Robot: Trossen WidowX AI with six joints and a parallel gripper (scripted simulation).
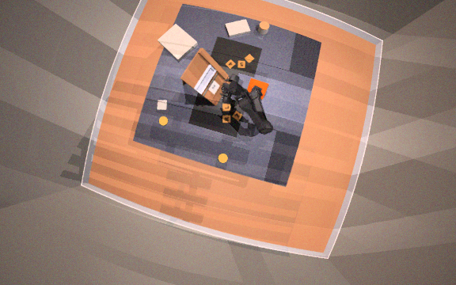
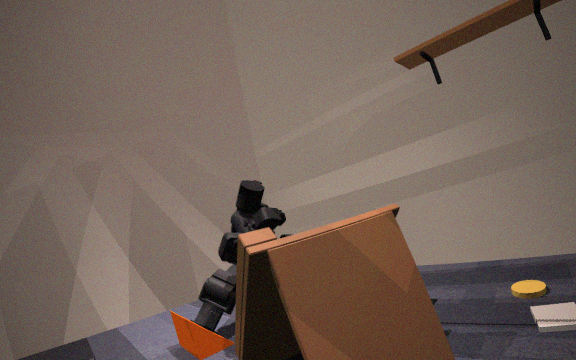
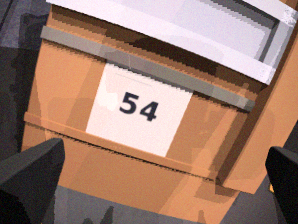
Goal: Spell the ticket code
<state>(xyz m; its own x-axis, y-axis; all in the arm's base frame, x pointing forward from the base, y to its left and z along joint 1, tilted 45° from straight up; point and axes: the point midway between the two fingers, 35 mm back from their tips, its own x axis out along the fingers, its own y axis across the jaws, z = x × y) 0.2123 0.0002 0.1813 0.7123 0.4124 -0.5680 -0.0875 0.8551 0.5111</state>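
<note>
The orange tile marked 4 is 50 mm ahead of my gripper tip, 260 mm to the right of it and 170 mm below it. The rest, counted from my gripper tip: orange tile: 70 mm behind, 370 mm to the right, 170 mm below; then white ticket: 70 mm ahead, 90 mm below; then dark mat: 20 mm behind, 100 mm to the right, 180 mm below.
</note>
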